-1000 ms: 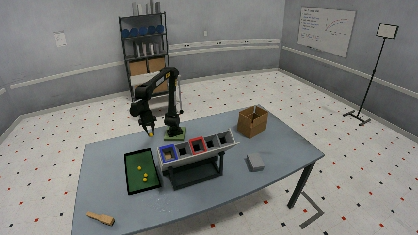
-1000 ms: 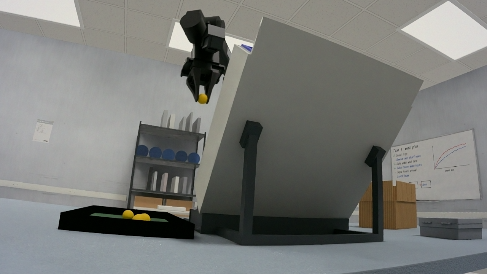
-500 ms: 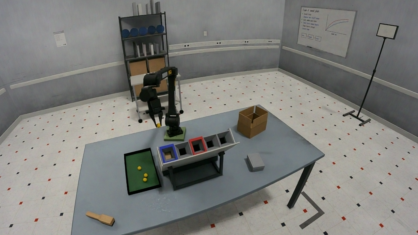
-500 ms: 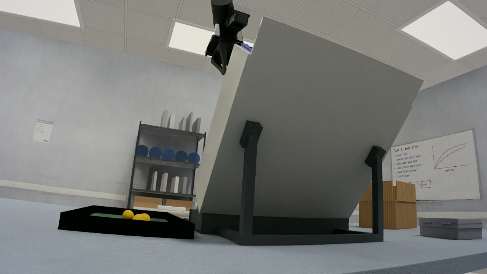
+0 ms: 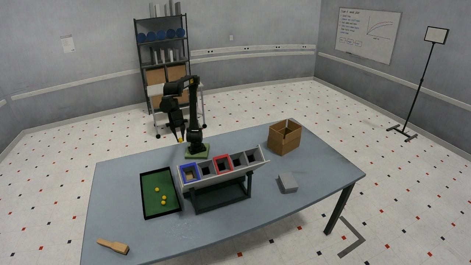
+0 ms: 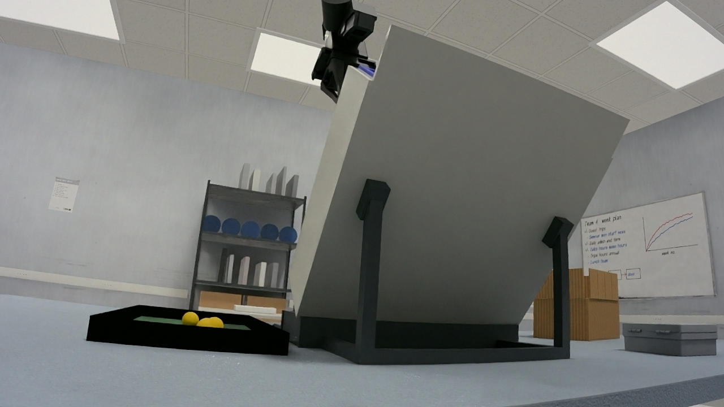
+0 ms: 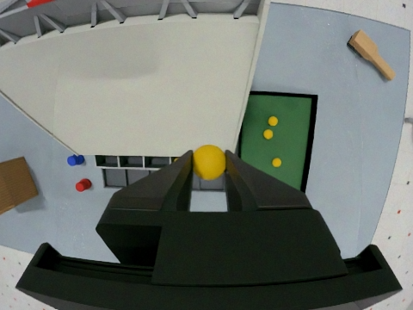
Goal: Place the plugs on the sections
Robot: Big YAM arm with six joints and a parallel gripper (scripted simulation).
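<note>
The blue band lies 180 mm ahead of my hand, 10 mm to the right of it and 60 mm below it. The rest, counted from my hand: cover: 40 mm ahead, 140 mm to the left, 170 mm below; then green tray: 100 mm behind, 180 mm to the right, 370 mm below; then red band: 190 mm ahead, 140 mm to the left, 60 mm below.
</note>
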